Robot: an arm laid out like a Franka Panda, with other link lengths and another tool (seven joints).
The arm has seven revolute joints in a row. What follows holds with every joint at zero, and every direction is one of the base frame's.
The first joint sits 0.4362 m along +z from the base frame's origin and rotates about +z.
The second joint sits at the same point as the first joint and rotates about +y.
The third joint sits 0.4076 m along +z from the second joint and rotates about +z.
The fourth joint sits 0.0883 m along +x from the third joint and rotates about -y.
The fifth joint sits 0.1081 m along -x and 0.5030 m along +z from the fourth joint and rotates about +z.
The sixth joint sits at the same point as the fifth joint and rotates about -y.
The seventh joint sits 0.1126 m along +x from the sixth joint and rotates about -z.
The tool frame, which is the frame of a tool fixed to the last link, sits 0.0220 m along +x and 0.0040 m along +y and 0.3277 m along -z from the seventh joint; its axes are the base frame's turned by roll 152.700, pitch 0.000 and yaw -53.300 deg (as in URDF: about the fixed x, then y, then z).
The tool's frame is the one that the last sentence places.
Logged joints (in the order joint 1, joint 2, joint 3, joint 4, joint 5, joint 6, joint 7), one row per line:
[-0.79 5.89 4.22 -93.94 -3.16 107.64 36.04]
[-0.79 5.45 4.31 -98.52 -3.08 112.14 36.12]
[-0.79 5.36 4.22 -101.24 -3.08 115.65 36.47]
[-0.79 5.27 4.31 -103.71 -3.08 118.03 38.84]
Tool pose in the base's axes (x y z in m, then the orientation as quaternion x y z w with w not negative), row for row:
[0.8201 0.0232 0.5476 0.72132 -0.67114 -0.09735 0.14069]
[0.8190 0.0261 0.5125 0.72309 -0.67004 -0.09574 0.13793]
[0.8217 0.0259 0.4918 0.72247 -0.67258 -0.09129 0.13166]
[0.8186 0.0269 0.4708 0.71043 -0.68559 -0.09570 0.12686]
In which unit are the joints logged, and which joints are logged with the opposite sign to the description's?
The joints are logged in degrees. Opposite sign: none.
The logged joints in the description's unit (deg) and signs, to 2 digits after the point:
[-0.79 5.89 4.22 -93.94 -3.16 107.64 36.04]
[-0.79 5.45 4.31 -98.52 -3.08 112.14 36.12]
[-0.79 5.36 4.22 -101.24 -3.08 115.65 36.47]
[-0.79 5.27 4.31 -103.71 -3.08 118.03 38.84]

